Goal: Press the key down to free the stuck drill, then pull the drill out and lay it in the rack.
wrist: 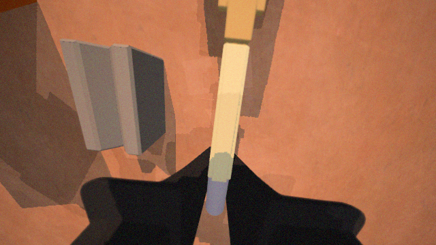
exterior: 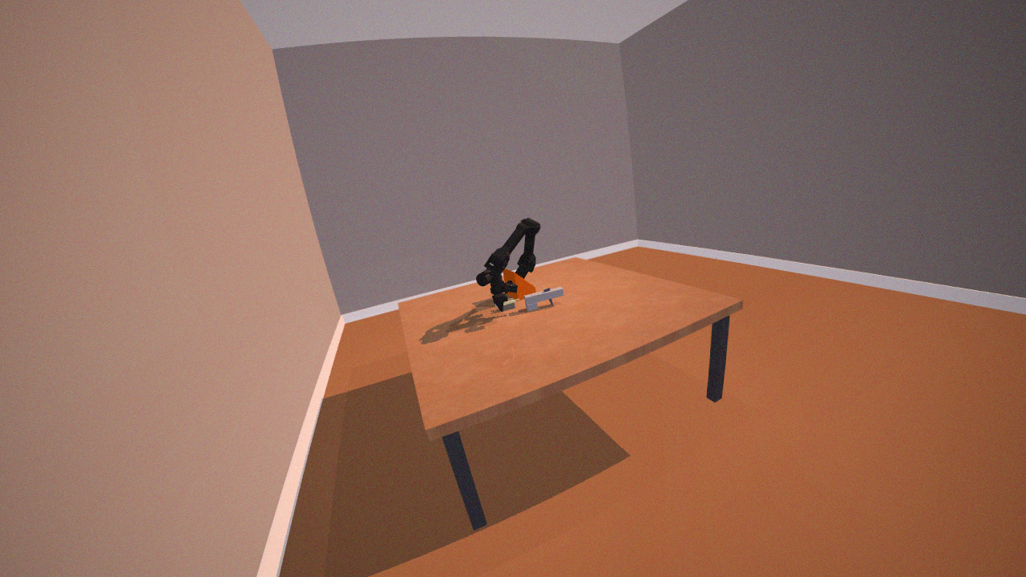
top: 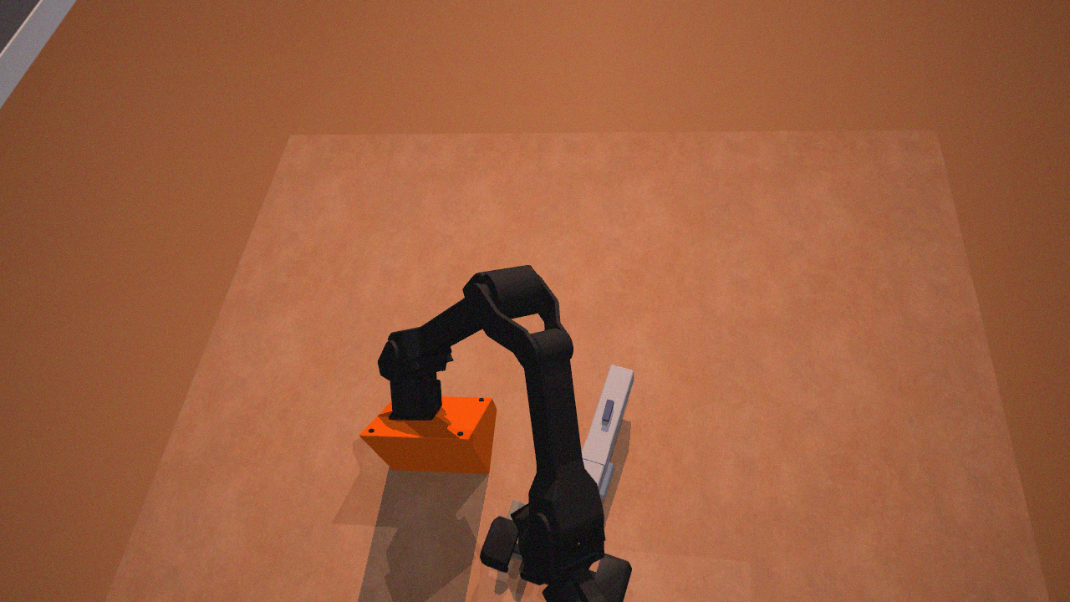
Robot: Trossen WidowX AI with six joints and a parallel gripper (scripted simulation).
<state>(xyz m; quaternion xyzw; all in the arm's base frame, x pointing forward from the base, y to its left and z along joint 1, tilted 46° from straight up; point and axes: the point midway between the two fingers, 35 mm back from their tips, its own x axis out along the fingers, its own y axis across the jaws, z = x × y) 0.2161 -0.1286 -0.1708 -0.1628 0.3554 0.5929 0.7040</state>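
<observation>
Right now my gripper tip is 60 mm past the grooved block and 60 mm to the right of it. Also, from my gripper tip: blue-grey key 70 mm ahead, 220 mm to the left, 30 mm above; pale grey fixture 60 mm ahead, 190 mm to the left, 20 mm above.
</observation>
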